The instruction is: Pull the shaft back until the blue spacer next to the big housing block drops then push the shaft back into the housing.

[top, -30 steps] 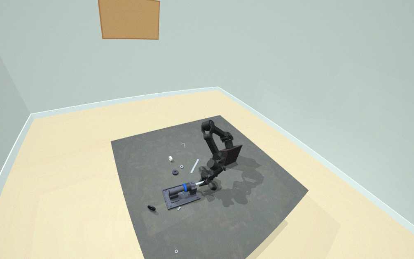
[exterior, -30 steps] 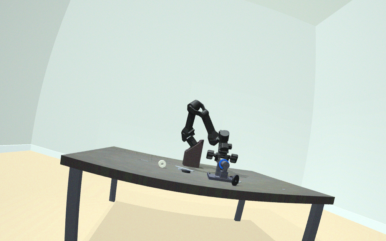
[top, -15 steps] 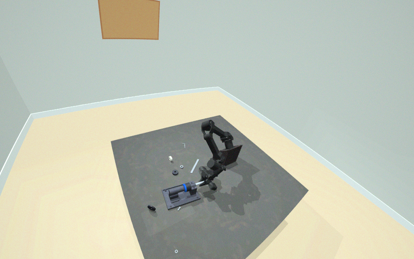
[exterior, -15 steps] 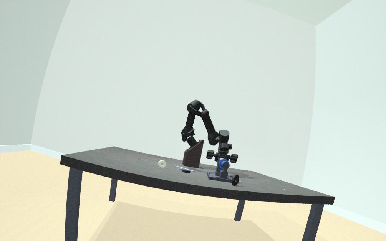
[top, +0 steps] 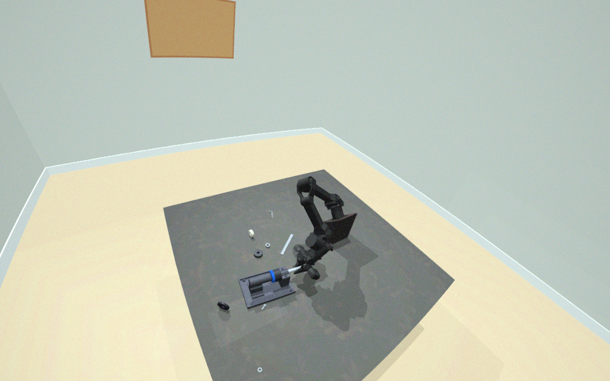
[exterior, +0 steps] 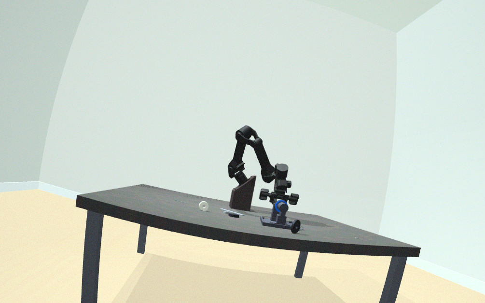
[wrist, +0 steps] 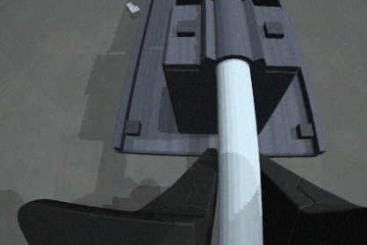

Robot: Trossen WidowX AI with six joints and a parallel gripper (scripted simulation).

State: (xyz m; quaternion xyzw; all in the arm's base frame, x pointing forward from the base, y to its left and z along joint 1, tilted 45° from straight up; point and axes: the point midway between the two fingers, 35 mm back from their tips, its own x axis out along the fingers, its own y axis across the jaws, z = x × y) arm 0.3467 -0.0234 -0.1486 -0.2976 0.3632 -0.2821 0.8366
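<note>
Right now my gripper tip is 5 cm short of the shaft, 2 cm below it and 1 cm to the left of it. From my gripper tip the other things lie so: blue spacer: 10 cm ahead, 3 cm to the right, 2 cm above; bolt: 19 cm ahead, 5 cm below, 4 cm to the left; black disc: 34 cm ahead, 5 cm to the right, 3 cm below.
</note>
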